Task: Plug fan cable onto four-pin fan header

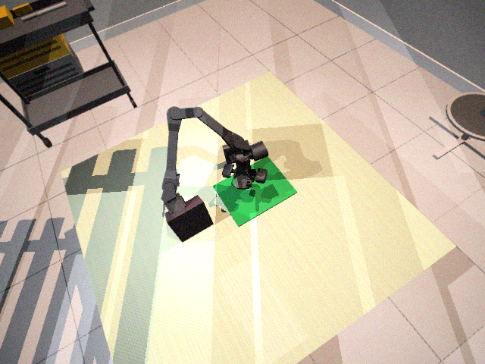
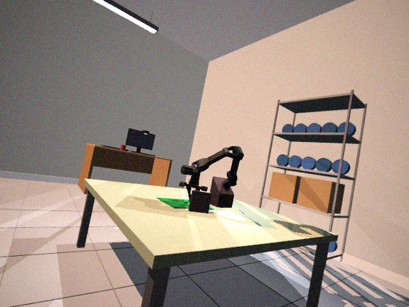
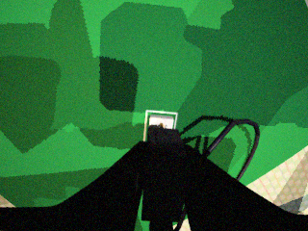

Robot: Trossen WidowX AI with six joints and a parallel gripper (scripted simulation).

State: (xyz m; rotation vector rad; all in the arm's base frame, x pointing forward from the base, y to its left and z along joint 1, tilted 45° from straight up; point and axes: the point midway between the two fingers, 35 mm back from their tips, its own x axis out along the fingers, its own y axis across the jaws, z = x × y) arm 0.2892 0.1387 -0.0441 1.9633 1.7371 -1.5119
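Now: gripper tip 40 mm above the fan header and 10 mm to the right of it. From my gripper tip the other things lie so: dark fan plug: 10 mm to the left, 10 mm above; then green board: 50 mm below, 30 mm ahead, 20 mm to the right; then dark fan block: 150 mm to the left, 20 mm ahead, 20 mm above.
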